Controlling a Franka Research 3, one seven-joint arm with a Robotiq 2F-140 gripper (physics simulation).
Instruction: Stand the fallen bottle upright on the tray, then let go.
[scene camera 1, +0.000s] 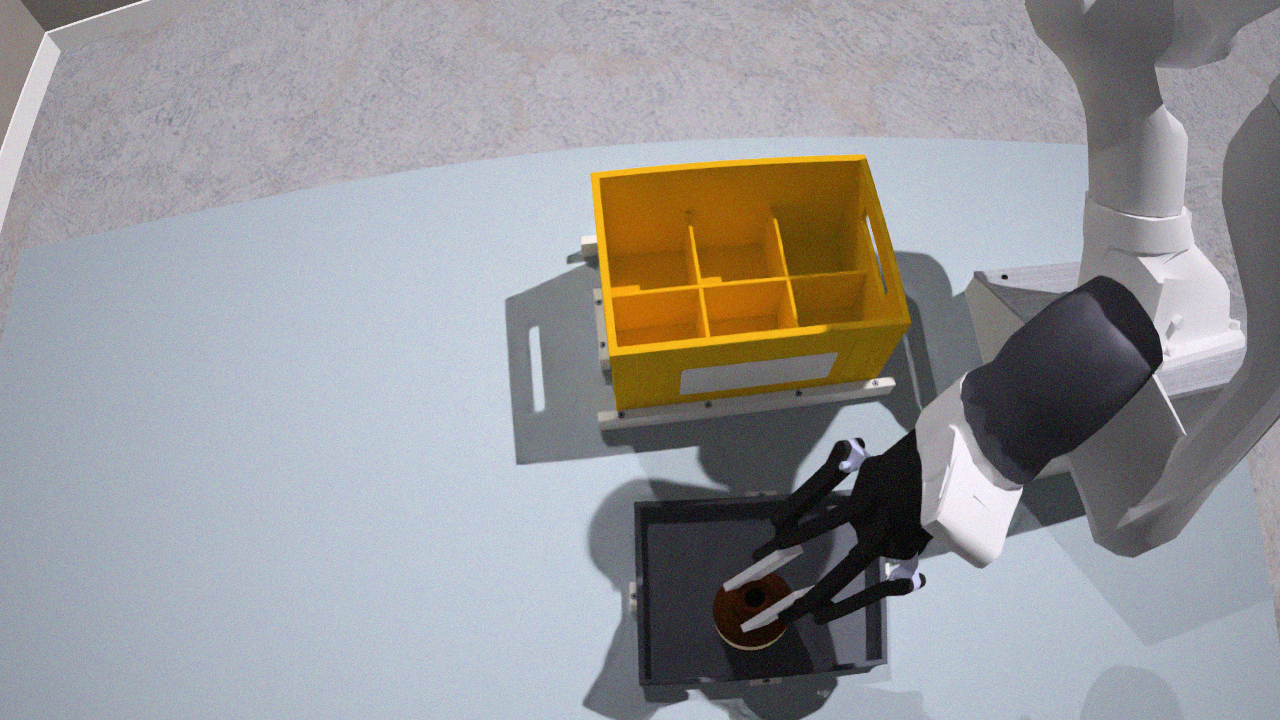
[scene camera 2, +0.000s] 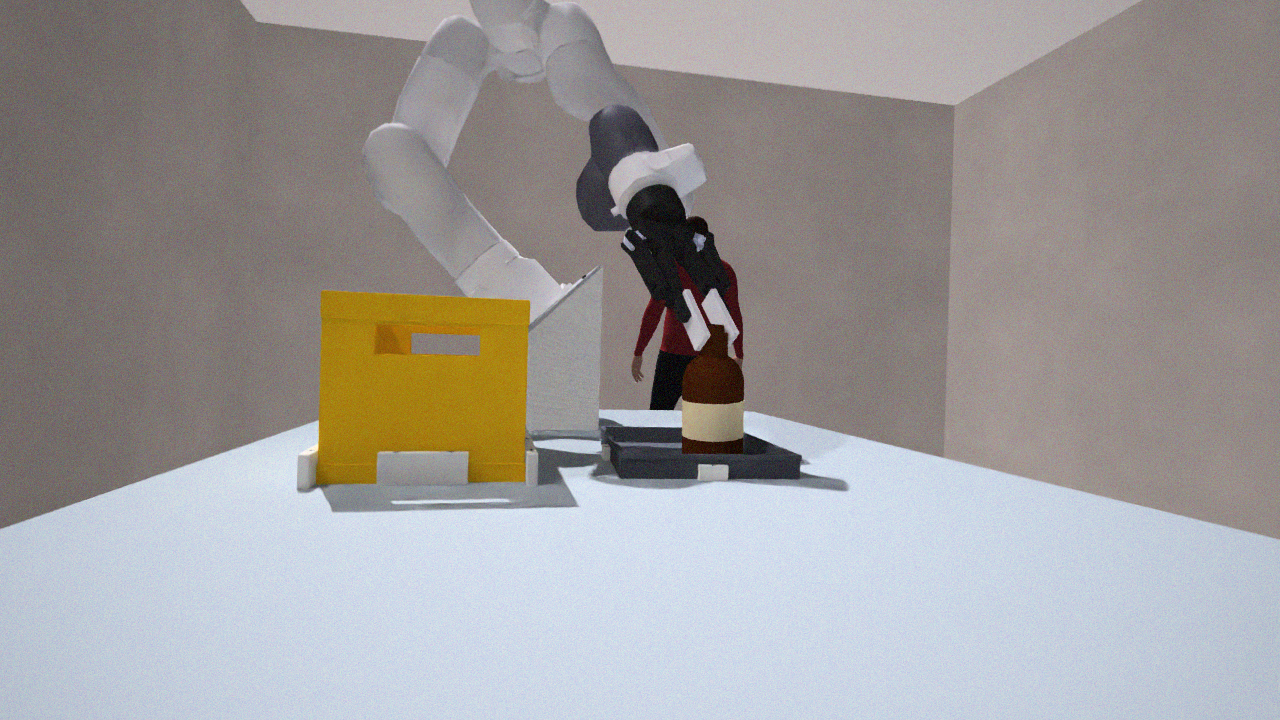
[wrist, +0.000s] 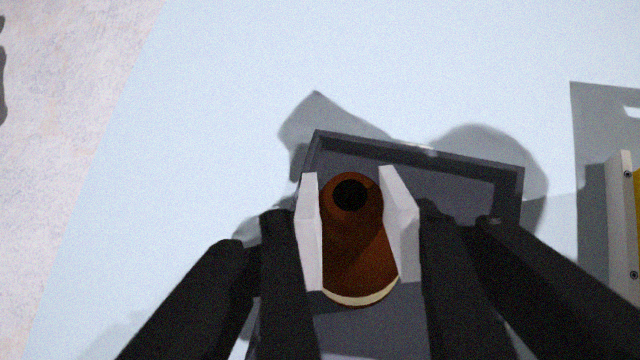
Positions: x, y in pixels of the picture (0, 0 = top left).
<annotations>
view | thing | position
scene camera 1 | gripper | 745, 604
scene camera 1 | brown bottle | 732, 608
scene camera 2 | gripper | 717, 342
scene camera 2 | brown bottle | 713, 384
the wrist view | gripper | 349, 195
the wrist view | brown bottle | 358, 268
</annotations>
